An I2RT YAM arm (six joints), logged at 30 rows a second.
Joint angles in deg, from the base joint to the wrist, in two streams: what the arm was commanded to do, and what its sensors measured. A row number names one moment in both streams.
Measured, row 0: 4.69 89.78 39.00 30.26 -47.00 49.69
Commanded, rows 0 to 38: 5.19 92.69 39.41 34.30 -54.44 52.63; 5.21 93.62 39.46 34.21 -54.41 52.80; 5.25 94.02 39.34 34.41 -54.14 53.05; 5.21 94.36 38.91 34.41 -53.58 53.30; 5.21 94.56 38.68 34.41 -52.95 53.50; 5.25 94.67 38.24 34.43 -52.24 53.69; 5.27 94.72 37.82 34.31 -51.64 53.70; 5.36 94.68 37.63 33.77 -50.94 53.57; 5.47 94.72 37.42 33.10 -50.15 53.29; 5.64 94.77 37.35 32.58 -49.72 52.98; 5.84 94.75 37.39 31.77 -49.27 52.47; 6.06 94.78 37.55 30.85 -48.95 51.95; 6.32 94.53 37.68 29.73 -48.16 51.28; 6.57 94.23 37.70 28.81 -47.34 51.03; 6.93 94.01 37.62 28.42 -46.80 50.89; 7.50 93.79 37.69 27.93 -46.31 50.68; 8.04 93.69 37.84 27.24 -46.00 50.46; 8.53 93.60 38.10 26.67 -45.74 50.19; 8.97 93.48 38.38 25.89 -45.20 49.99; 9.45 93.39 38.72 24.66 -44.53 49.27; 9.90 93.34 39.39 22.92 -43.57 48.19; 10.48 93.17 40.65 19.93 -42.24 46.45; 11.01 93.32 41.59 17.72 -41.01 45.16; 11.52 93.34 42.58 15.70 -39.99 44.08; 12.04 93.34 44.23 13.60 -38.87 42.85; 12.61 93.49 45.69 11.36 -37.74 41.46; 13.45 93.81 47.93 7.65 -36.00 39.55; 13.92 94.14 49.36 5.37 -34.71 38.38; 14.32 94.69 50.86 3.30 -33.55 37.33; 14.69 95.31 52.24 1.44 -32.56 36.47; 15.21 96.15 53.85 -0.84 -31.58 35.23; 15.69 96.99 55.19 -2.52 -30.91 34.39; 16.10 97.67 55.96 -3.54 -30.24 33.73; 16.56 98.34 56.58 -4.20 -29.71 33.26; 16.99 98.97 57.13 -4.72 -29.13 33.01; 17.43 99.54 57.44 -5.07 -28.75 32.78; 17.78 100.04 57.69 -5.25 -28.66 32.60; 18.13 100.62 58.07 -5.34 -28.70 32.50; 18.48 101.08 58.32 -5.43 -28.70 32.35
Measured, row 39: 16.16 99.42 57.63 -1.72 -18.94 33.82
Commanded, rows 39 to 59: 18.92 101.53 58.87 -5.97 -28.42 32.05; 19.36 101.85 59.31 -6.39 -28.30 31.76; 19.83 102.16 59.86 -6.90 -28.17 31.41; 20.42 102.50 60.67 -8.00 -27.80 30.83; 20.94 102.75 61.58 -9.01 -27.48 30.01; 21.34 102.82 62.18 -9.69 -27.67 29.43; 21.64 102.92 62.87 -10.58 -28.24 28.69; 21.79 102.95 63.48 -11.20 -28.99 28.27; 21.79 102.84 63.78 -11.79 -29.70 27.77; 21.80 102.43 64.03 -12.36 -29.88 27.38; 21.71 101.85 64.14 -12.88 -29.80 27.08; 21.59 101.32 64.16 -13.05 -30.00 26.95; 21.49 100.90 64.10 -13.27 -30.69 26.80; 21.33 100.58 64.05 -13.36 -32.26 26.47; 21.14 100.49 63.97 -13.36 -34.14 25.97; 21.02 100.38 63.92 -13.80 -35.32 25.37; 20.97 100.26 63.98 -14.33 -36.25 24.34; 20.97 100.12 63.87 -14.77 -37.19 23.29; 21.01 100.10 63.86 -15.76 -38.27 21.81; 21.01 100.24 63.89 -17.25 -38.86 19.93; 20.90 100.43 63.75 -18.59 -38.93 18.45
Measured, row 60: 19.90 99.70 64.12 -10.94 -19.86 23.83
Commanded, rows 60 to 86: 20.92 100.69 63.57 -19.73 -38.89 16.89; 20.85 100.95 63.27 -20.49 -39.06 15.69; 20.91 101.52 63.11 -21.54 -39.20 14.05; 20.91 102.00 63.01 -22.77 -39.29 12.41; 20.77 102.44 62.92 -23.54 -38.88 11.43; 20.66 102.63 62.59 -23.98 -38.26 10.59; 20.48 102.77 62.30 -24.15 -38.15 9.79; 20.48 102.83 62.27 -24.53 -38.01 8.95; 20.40 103.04 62.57 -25.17 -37.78 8.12; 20.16 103.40 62.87 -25.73 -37.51 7.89; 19.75 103.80 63.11 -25.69 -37.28 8.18; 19.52 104.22 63.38 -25.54 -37.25 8.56; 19.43 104.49 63.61 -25.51 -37.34 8.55; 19.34 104.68 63.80 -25.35 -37.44 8.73; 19.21 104.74 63.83 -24.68 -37.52 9.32; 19.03 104.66 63.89 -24.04 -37.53 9.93; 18.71 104.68 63.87 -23.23 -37.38 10.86; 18.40 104.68 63.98 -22.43 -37.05 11.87; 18.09 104.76 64.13 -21.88 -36.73 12.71; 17.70 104.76 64.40 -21.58 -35.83 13.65; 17.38 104.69 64.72 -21.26 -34.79 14.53; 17.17 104.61 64.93 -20.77 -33.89 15.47; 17.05 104.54 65.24 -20.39 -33.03 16.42; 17.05 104.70 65.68 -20.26 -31.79 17.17; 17.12 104.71 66.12 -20.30 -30.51 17.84; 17.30 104.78 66.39 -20.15 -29.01 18.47; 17.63 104.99 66.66 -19.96 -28.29 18.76
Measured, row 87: 16.58 104.22 65.84 -22.17 -26.20 16.51
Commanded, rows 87 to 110: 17.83 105.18 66.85 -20.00 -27.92 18.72; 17.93 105.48 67.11 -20.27 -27.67 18.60; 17.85 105.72 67.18 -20.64 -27.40 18.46; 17.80 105.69 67.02 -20.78 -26.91 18.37; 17.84 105.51 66.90 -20.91 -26.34 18.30; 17.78 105.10 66.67 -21.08 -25.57 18.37; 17.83 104.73 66.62 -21.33 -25.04 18.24; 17.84 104.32 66.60 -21.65 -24.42 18.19; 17.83 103.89 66.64 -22.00 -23.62 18.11; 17.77 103.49 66.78 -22.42 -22.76 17.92; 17.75 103.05 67.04 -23.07 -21.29 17.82; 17.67 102.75 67.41 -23.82 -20.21 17.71; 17.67 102.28 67.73 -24.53 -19.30 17.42; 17.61 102.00 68.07 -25.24 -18.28 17.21; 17.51 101.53 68.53 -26.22 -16.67 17.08; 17.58 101.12 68.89 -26.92 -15.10 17.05; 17.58 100.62 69.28 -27.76 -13.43 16.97; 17.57 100.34 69.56 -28.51 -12.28 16.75; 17.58 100.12 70.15 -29.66 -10.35 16.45; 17.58 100.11 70.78 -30.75 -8.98 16.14; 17.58 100.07 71.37 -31.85 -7.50 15.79; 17.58 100.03 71.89 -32.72 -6.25 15.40; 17.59 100.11 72.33 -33.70 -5.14 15.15; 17.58 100.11 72.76 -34.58 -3.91 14.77
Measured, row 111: 17.47 100.68 71.64 -31.16 -9.34 16.64
